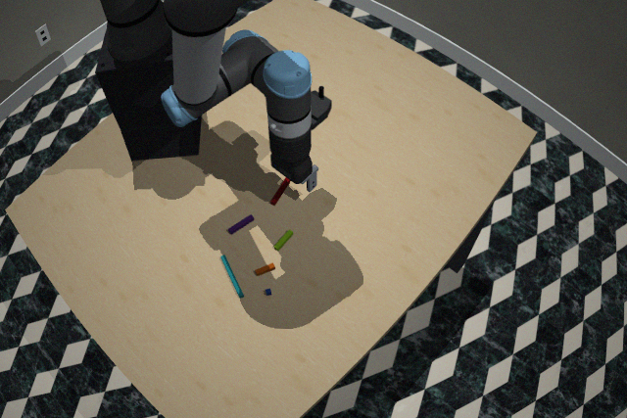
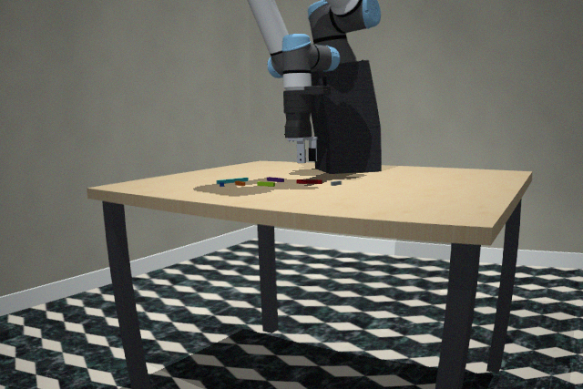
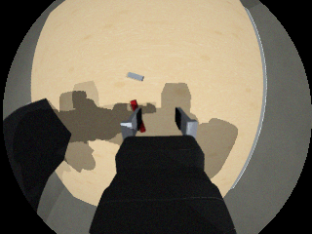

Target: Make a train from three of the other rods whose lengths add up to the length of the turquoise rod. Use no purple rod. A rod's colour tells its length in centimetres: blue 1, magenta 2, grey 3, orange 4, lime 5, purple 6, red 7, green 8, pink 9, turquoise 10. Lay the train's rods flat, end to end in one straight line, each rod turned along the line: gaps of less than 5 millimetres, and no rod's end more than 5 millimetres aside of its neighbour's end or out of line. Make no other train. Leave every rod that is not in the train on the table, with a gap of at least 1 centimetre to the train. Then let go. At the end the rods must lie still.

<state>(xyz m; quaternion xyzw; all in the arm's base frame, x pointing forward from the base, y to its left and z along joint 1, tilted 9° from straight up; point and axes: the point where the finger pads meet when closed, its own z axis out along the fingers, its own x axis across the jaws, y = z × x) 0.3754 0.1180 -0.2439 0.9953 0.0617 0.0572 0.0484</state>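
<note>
The blue rod lies 200 mm to the right of my hand, 130 mm ahead of it and 80 mm below it. Round my hand: red rod: 80 mm below, 40 mm behind, 20 mm to the right; grey rod: 80 mm below, 60 mm to the left, 50 mm behind; lime rod: 100 mm to the right, 80 mm below, 60 mm ahead.
</note>
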